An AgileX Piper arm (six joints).
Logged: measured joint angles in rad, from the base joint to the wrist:
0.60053 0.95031 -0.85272 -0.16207 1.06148 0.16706
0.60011 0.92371 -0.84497 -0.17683 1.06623 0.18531
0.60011 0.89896 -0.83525 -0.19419 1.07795 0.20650
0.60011 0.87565 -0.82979 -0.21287 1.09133 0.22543
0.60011 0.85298 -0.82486 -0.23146 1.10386 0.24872
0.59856 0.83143 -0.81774 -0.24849 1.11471 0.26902
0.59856 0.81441 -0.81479 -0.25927 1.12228 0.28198
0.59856 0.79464 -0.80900 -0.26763 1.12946 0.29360
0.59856 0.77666 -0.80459 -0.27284 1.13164 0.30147
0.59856 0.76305 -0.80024 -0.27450 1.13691 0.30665
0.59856 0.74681 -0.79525 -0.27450 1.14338 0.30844
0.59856 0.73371 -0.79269 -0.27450 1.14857 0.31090
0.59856 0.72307 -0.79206 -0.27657 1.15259 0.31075
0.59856 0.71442 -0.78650 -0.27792 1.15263 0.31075
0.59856 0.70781 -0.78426 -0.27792 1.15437 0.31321
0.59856 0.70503 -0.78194 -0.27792 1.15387 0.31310
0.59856 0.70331 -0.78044 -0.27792 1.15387 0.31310
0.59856 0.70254 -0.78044 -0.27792 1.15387 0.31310
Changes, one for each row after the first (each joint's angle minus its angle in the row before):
-0.00042 -0.02660 0.00775 -0.01476 0.00475 0.01825
0.00000 -0.02475 0.00972 -0.01736 0.01172 0.02119
0.00000 -0.02331 0.00546 -0.01868 0.01338 0.01893
0.00000 -0.02267 0.00493 -0.01859 0.01253 0.02329
-0.00155 -0.02155 0.00712 -0.01703 0.01085 0.02030
0.00000 -0.01702 0.00295 -0.01078 0.00757 0.01296
0.00000 -0.01977 0.00579 -0.00836 0.00718 0.01162
0.00000 -0.01798 0.00441 -0.00521 0.00218 0.00787
0.00000 -0.01361 0.00435 -0.00166 0.00527 0.00518
0.00000 -0.01624 0.00499 0.00000 0.00647 0.00179
0.00000 -0.01310 0.00256 0.00000 0.00519 0.00246
0.00000 -0.01064 0.00063 -0.00207 0.00402 -0.00015
0.00000 -0.00865 0.00556 -0.00135 0.00004 0.00000
0.00000 -0.00661 0.00224 0.00000 0.00174 0.00246
0.00000 -0.00278 0.00232 0.00000 -0.00050 -0.00011
0.00000 -0.00172 0.00150 0.00000 0.00000 0.00000
0.00000 -0.00077 0.00000 0.00000 0.00000 0.00000

